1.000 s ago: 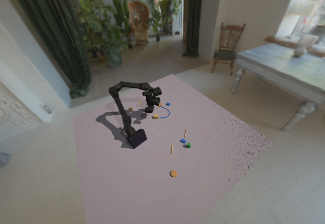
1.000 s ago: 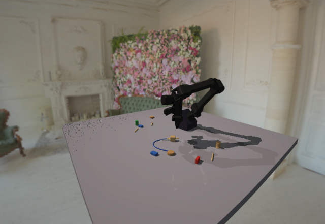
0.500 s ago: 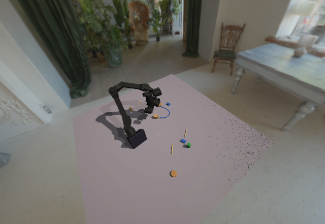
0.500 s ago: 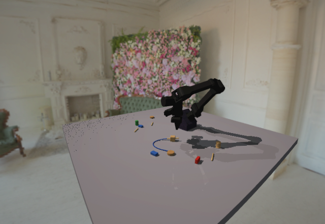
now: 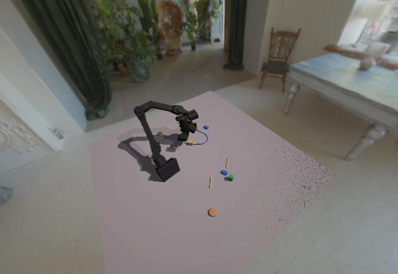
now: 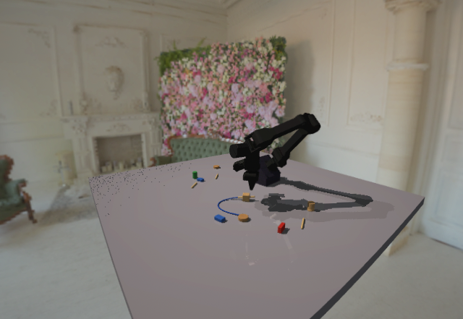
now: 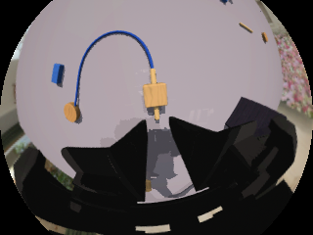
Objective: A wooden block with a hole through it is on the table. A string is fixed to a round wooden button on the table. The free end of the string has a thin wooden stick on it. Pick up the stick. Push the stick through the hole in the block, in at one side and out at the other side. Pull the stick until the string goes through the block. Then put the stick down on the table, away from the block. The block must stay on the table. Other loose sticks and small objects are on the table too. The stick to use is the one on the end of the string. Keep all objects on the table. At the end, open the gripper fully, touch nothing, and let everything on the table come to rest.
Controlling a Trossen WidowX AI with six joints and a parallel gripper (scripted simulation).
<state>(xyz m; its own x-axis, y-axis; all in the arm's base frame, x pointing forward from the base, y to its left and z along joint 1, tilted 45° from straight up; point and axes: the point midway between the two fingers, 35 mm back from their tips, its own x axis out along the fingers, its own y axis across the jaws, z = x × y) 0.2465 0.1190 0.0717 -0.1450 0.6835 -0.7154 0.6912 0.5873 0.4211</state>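
Right now my gripper tip is 20 mm short of the wooden block, 20 mm to the left of it and 40 mm above it. Also, from my gripper tip: wooden cylinder (150 mm behind, 220 mm to the left, 40 mm below); red block (70 mm ahead, 250 mm to the left, 50 mm below); blue piece (210 mm ahead, 60 mm to the left, 50 mm below).
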